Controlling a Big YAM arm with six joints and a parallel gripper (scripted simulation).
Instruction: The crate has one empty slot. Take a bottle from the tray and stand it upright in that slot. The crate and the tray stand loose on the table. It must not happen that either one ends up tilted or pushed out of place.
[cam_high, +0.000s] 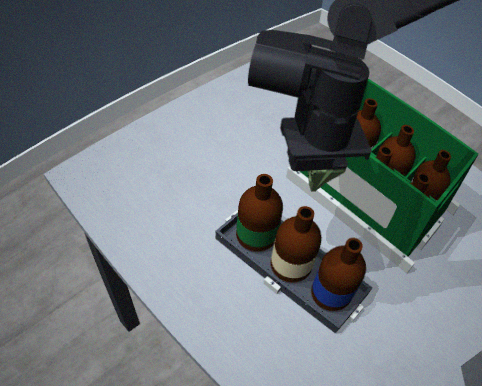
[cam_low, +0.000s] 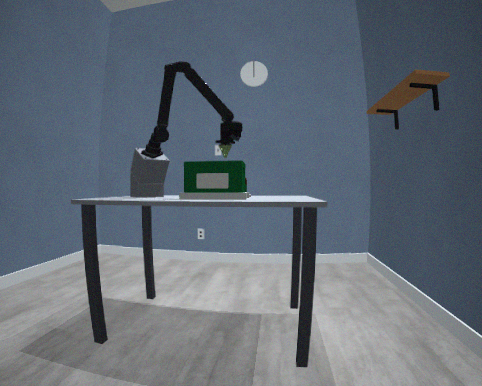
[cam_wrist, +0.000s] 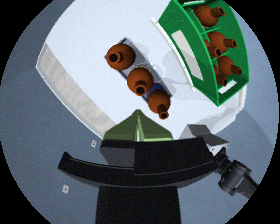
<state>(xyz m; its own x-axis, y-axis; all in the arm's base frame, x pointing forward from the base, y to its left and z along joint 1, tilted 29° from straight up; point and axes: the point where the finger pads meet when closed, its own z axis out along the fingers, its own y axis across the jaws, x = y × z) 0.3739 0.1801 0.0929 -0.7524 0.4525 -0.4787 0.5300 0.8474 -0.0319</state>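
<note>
My hand is 1 cm to the left of the brown bottle and 15 cm above it. Also, from my hand: grey tray (1 cm to the right, 22 cm below); crate (26 cm to the right, 15 cm below).
</note>
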